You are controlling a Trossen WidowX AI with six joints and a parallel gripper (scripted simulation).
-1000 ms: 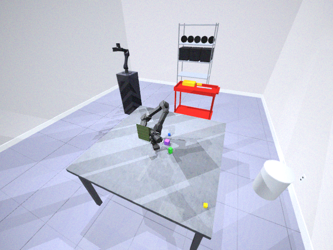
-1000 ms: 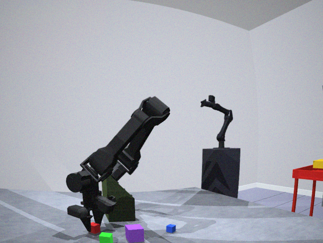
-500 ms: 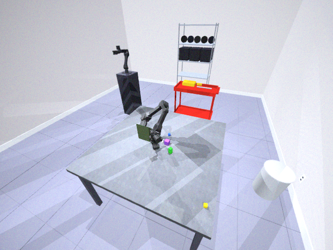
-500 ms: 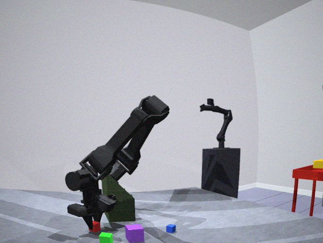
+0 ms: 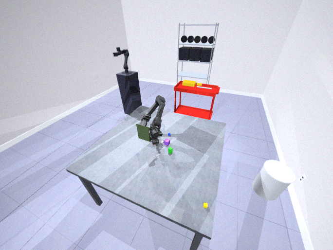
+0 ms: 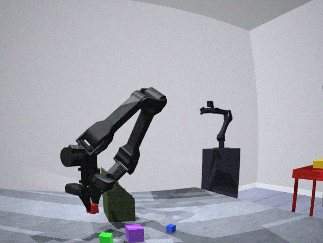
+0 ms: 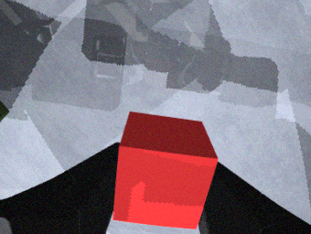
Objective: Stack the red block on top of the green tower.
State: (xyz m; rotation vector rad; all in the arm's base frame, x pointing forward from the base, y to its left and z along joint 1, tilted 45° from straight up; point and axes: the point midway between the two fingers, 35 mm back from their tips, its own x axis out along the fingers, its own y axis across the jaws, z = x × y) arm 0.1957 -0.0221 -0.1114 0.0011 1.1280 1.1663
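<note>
The green block lies 17 cm ahead of my gripper tip, 4 cm below it and 3 cm to the left of it. Also, from my gripper tip: purple cube 12 cm to the left, 8 cm ahead, 6 cm below; then blue cube 26 cm to the left, 7 cm below, 4 cm ahead; then red block 1 cm above.
</note>
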